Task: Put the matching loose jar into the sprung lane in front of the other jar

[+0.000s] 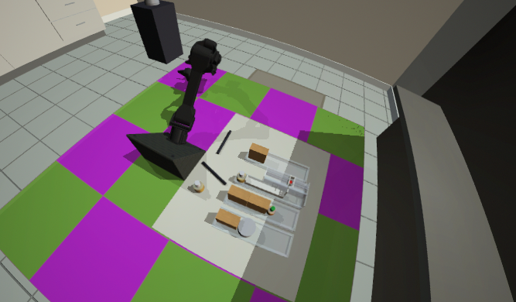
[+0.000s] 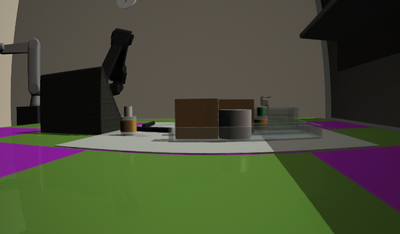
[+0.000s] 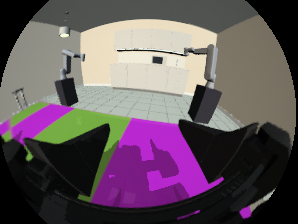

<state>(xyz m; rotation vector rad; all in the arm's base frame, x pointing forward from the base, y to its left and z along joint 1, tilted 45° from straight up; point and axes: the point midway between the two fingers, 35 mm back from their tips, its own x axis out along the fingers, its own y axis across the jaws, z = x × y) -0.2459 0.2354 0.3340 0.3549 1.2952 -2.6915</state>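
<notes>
Now: the red mark 78 cm ahead of my gripper tip, 36 cm to the right of it and 4 cm below it. From my gripper tip the other things lie so: sprung lane 74 cm ahead, 37 cm to the right, 9 cm below; then grey cylinder 70 cm ahead, 57 cm to the right, 8 cm below.
</notes>
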